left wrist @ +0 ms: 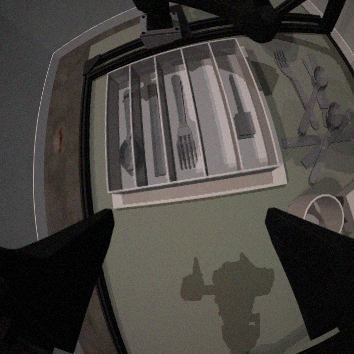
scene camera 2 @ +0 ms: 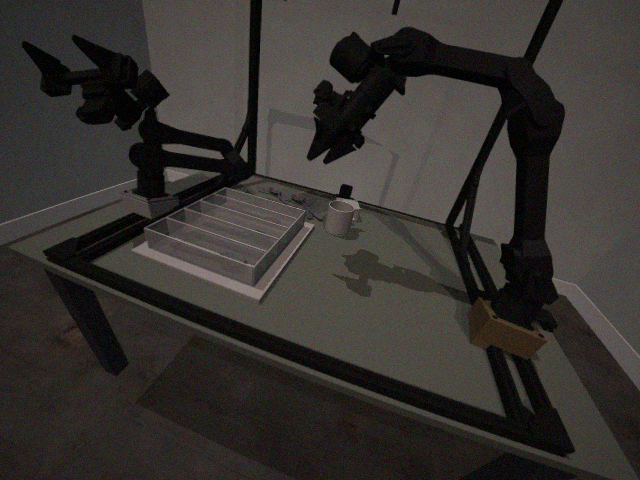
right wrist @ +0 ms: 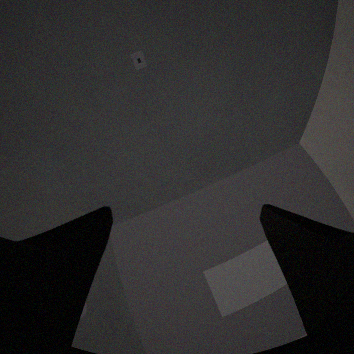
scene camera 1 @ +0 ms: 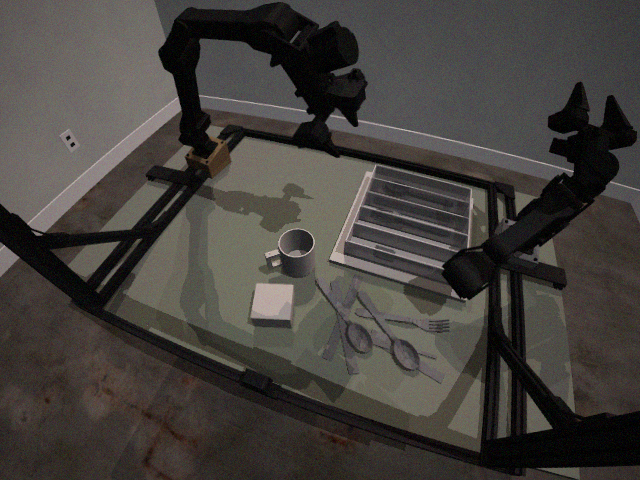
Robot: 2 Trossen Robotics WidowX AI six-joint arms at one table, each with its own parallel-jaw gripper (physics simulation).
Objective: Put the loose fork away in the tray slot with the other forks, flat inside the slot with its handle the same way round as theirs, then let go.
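The loose fork [scene camera 1: 408, 320] [left wrist: 296, 77] lies flat beside the tray, by the spoons and knives. The tray [scene camera 1: 351, 223] [scene camera 2: 206, 273] [left wrist: 200, 191] has long slots. In the left wrist view its middle slot holds a fork [left wrist: 185, 129] with tines toward the bottom of the picture and handle toward the top; the loose fork's tines point up the picture. My left gripper [scene camera 1: 347, 140] [scene camera 2: 317, 160] [left wrist: 192, 217] is open and empty, high above the table beside the tray. My right gripper [scene camera 1: 596, 90] [scene camera 2: 48, 40] [right wrist: 187, 214] is open and empty, raised, pointing away from the table.
Two spoons [scene camera 1: 357, 336] [scene camera 1: 405, 354] and crossed knives lie close to the loose fork. A mug [scene camera 1: 297, 262] [scene camera 2: 339, 219] and a white block [scene camera 1: 272, 302] stand left of them in scene camera 1. Other tray slots hold a spoon [left wrist: 131, 155], a knife and a spatula-like piece [left wrist: 244, 125].
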